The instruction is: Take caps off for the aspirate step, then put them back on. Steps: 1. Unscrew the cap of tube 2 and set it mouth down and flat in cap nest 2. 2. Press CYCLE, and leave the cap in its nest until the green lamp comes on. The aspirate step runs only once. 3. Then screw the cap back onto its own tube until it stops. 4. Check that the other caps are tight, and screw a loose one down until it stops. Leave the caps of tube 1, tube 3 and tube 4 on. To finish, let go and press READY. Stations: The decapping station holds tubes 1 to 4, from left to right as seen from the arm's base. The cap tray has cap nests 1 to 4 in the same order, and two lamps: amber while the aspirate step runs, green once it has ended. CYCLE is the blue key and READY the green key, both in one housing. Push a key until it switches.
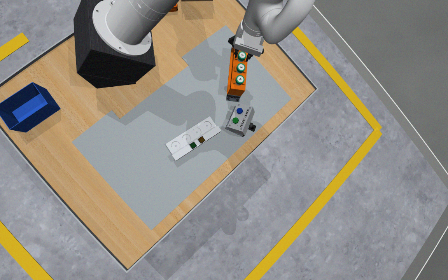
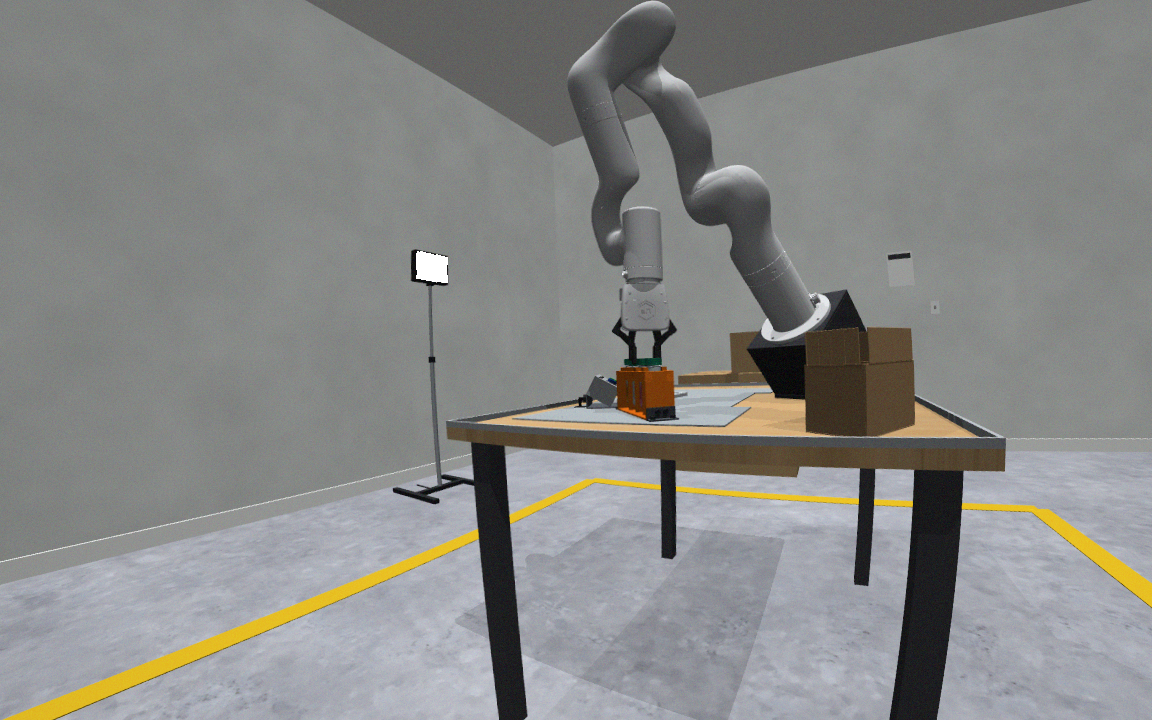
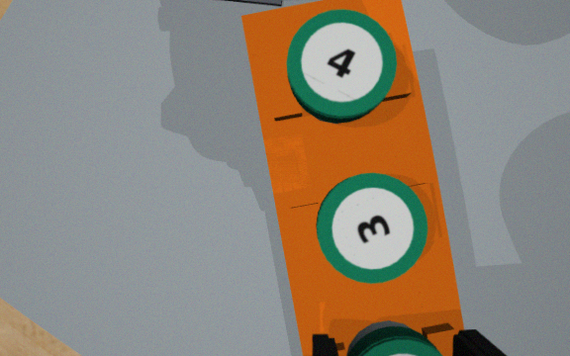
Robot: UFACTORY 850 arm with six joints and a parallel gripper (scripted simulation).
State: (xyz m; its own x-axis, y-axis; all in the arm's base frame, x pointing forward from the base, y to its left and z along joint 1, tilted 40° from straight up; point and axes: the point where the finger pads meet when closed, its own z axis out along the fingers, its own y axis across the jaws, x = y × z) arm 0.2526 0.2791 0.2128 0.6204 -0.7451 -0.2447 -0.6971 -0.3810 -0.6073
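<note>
The green-rimmed cap is 10 mm below my hand. From my hand the other things lie so: blue cycle key 180 mm ahead, 120 mm to the right, 60 mm below; then key housing 210 mm ahead, 130 mm to the right, 80 mm below; then green ready key 210 mm ahead, 160 mm to the right, 60 mm below.
</note>
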